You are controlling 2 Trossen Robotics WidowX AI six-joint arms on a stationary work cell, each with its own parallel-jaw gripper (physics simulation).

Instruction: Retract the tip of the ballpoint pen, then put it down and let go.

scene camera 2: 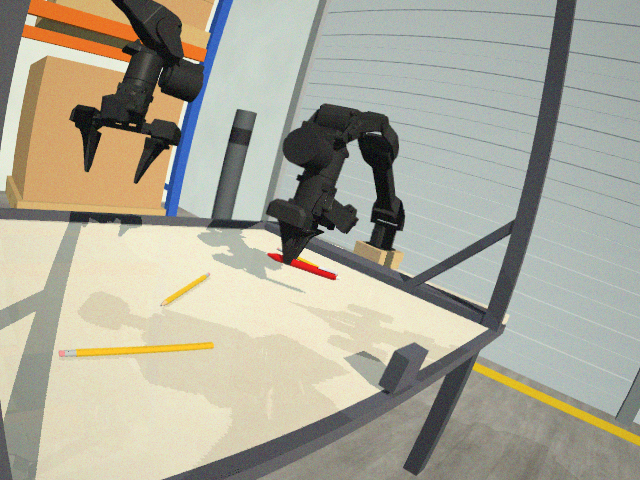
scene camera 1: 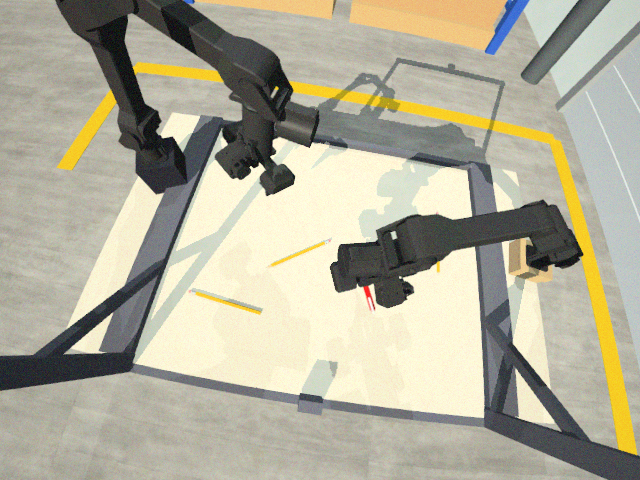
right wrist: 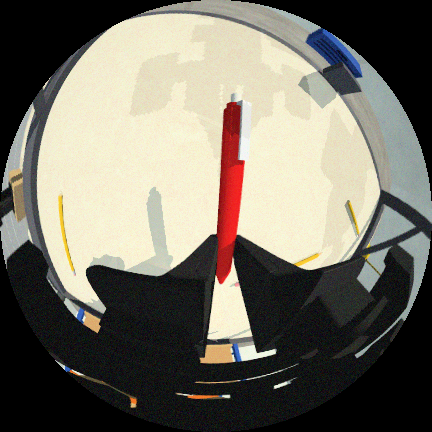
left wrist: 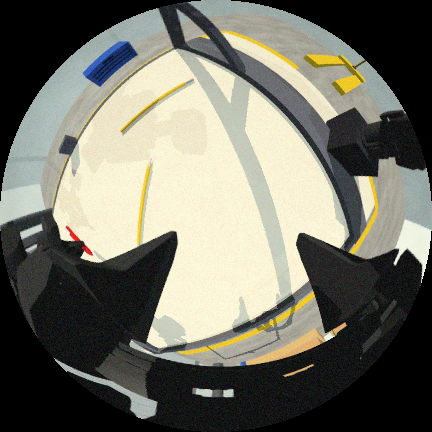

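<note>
The red ballpoint pen has a white clip and a white push button that sticks out at its far end in the right wrist view. My right gripper is shut on the pen near its tapered end and holds it above the table, with its shadow apart from it. Whether the writing point is out is too small to tell. My left gripper is open and empty, high above the table and away from the pen.
Yellow pencils lie on the table: one in the middle, one nearer the front, and one partly under the right arm in scene camera 1. A dark frame edges the table.
</note>
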